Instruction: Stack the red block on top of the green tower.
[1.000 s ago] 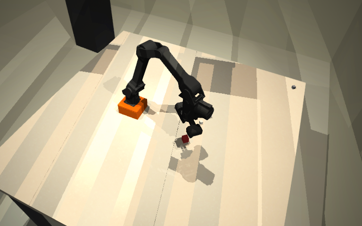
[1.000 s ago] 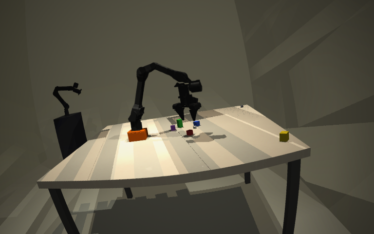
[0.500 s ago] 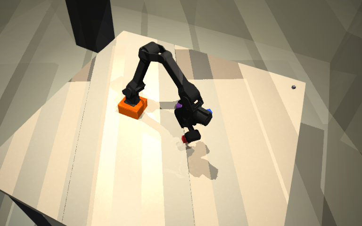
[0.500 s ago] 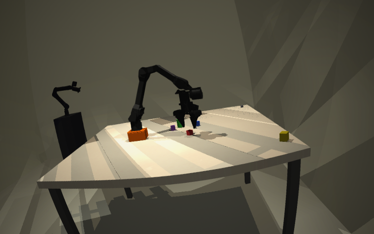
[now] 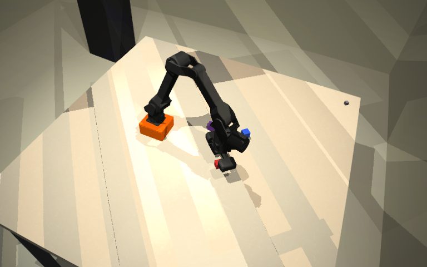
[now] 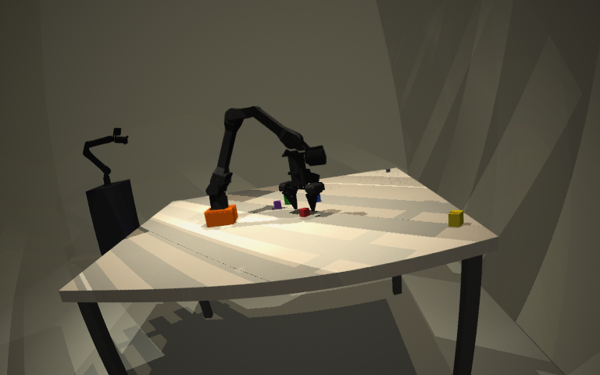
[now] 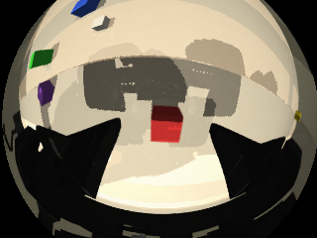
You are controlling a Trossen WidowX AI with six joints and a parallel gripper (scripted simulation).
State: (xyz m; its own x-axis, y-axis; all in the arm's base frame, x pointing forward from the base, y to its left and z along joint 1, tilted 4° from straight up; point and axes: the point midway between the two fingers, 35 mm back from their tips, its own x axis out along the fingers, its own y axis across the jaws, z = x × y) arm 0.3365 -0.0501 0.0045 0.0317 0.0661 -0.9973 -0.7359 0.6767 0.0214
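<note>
Now: gripper tip 1 cm above the red block. Also, from my gripper tip: blue cube: 21 cm to the left, 3 cm ahead, 1 cm below; purple cube: 17 cm to the left, 13 cm behind, 1 cm below; small white cube: 14 cm to the left, 2 cm ahead, 1 cm below.
</note>
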